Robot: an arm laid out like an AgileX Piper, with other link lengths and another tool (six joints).
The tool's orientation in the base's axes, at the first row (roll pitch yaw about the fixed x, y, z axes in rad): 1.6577, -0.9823, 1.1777
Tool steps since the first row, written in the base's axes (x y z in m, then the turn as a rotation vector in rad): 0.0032, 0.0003, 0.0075, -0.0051, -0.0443, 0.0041; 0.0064, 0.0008, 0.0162, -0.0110, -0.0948, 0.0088; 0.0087, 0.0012, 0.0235, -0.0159, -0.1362, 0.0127; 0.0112, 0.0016, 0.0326, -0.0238, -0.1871, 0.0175; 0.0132, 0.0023, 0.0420, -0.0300, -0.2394, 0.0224; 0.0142, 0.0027, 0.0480, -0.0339, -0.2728, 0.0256
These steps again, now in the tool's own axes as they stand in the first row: 0.0071, 0.0031, 0.0026, -0.0204, 0.0389, 0.0089; 0.0152, 0.0068, 0.0050, -0.0436, 0.0832, 0.0190; 0.0220, 0.0100, 0.0067, -0.0627, 0.1196, 0.0272; 0.0303, 0.0141, 0.0085, -0.0864, 0.1648, 0.0355; 0.0389, 0.0183, 0.0098, -0.1105, 0.2107, 0.0459; 0.0443, 0.0210, 0.0103, -0.1258, 0.2401, 0.0525
